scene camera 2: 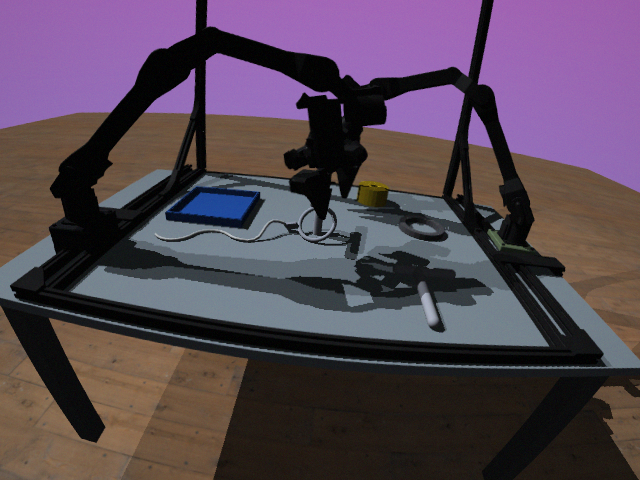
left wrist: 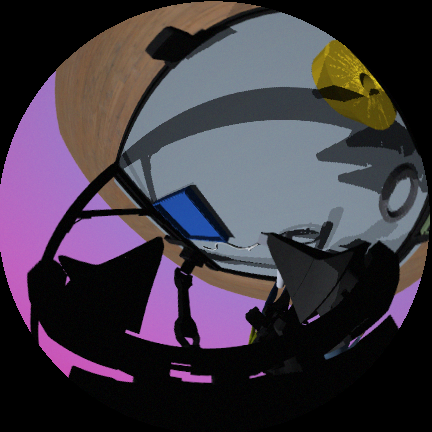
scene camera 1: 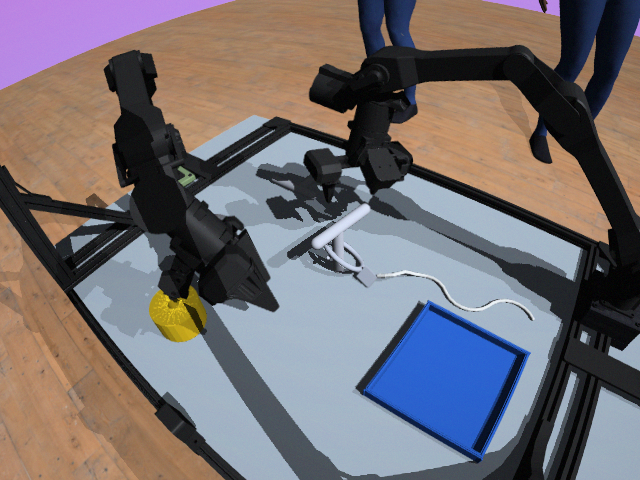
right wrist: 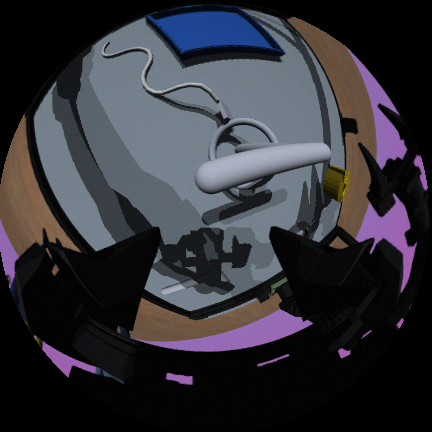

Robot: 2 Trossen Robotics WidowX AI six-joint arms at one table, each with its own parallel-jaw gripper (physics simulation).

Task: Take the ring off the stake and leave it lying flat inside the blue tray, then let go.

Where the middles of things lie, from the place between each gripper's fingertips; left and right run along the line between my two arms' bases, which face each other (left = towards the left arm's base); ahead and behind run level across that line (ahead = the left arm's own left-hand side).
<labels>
My left gripper is now 19 cm to the right of the yellow spool [scene camera 1: 179, 320], 11 cm above it and 4 cm past it. The rest, counted from my left hand: blue tray [scene camera 1: 452, 379]: 26 cm to the right, 12 cm below, 5 cm ahead.
Right now my right hand is 26 cm to the left of the blue tray, 22 cm past it and 9 cm above it. From my right hand the other things lie so: yellow spool 31 cm behind, 19 cm to the left, 7 cm below.
</labels>
